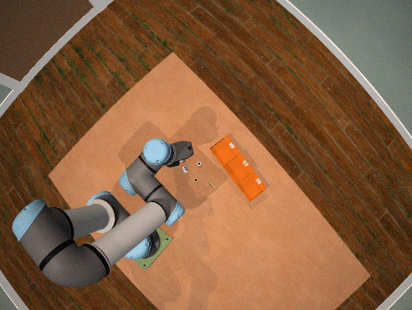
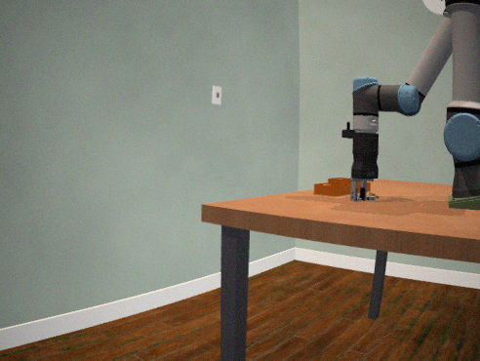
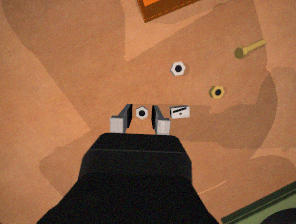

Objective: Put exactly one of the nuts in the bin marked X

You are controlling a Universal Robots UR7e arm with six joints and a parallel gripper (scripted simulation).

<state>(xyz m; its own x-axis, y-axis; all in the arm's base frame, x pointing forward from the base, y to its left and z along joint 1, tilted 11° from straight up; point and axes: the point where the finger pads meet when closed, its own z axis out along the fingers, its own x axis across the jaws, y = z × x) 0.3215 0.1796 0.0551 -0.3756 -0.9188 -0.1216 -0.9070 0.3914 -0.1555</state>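
My gripper is now 5 cm to the left of the pale block, 2 cm past it and 1 cm above it. The rest, counted from my hand: brass bolt 15 cm to the right, 3 cm ahead, 1 cm below; brass nut 11 cm to the right, 2 cm below, 1 cm behind.
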